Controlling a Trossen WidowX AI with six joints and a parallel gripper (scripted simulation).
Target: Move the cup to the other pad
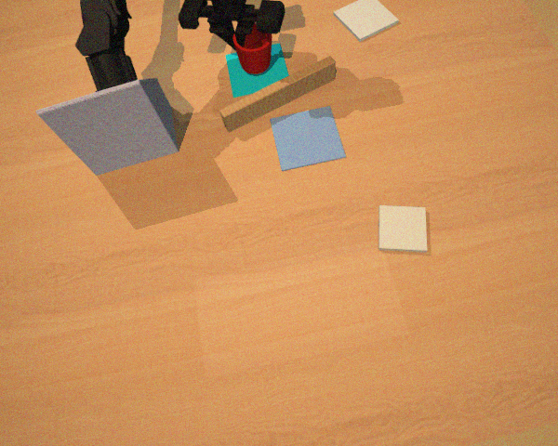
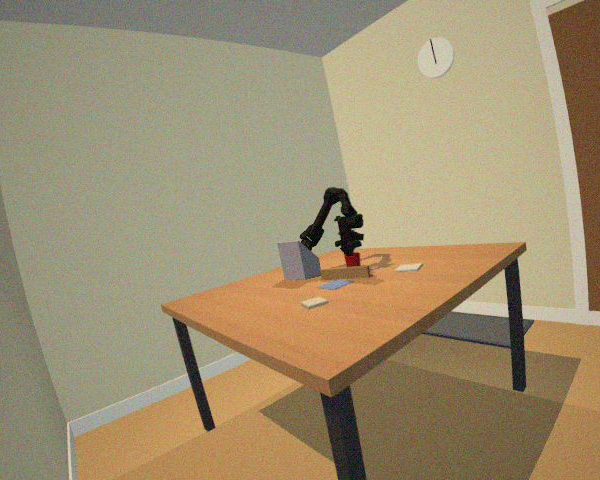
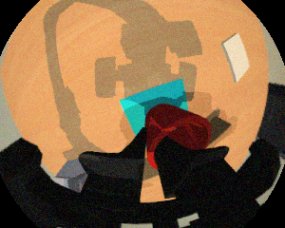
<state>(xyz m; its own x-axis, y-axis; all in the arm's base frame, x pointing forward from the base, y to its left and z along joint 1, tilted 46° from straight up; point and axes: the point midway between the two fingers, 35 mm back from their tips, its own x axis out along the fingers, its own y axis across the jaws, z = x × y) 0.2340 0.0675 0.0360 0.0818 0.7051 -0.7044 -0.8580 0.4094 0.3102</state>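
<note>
My gripper tip is 40 mm short of the orange marble, 10 mm to the left of it and 20 mm above it. Also, from my gripper tip: low wooden bar (40 mm ahead, 120 mm to the right, 40 mm below); then red cup (30 mm ahead, 20 mm to the right); then cyan pad (20 mm ahead, 20 mm to the right, 60 mm below).
</note>
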